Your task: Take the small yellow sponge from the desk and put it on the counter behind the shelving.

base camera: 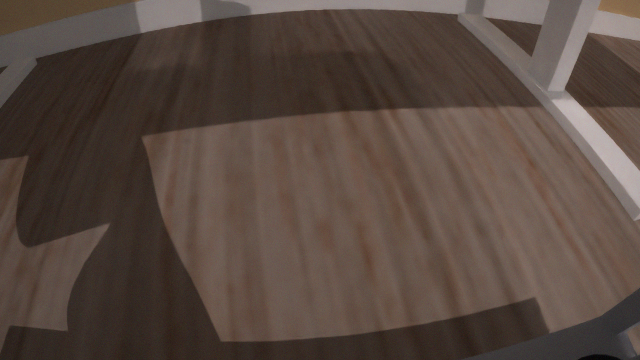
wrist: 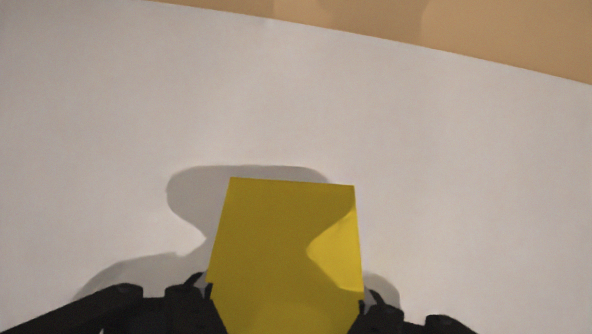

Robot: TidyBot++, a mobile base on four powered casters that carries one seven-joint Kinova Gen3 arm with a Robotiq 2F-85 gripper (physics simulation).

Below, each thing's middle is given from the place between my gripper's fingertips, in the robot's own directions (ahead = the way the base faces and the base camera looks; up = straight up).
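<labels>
I find the yellow sponge (wrist: 283,249) 10 mm above my hand and 10 mm behind it.
</labels>
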